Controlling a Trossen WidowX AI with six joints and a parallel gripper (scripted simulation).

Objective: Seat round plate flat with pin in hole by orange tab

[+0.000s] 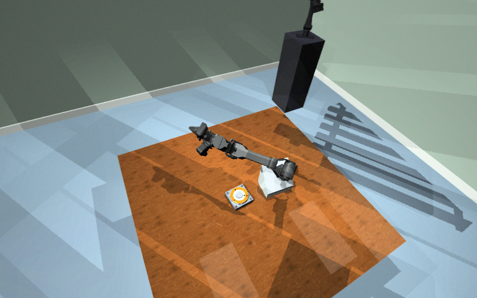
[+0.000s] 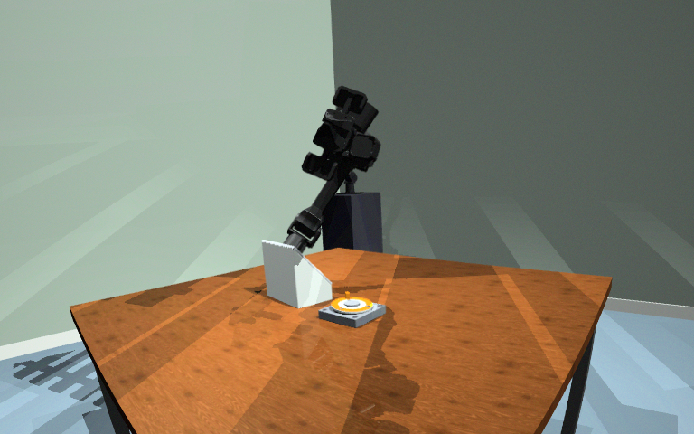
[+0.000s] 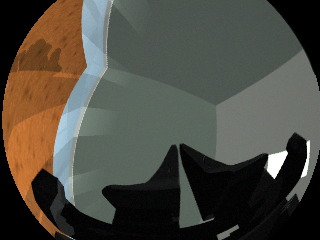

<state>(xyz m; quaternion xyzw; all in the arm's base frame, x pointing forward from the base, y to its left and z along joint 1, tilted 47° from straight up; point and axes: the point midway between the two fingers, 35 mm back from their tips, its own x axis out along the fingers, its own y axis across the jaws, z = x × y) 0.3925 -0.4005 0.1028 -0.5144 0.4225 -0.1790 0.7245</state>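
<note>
My gripper tip is 44 cm above the square grey base, 22 cm to the right of it and 18 cm past it.
</note>
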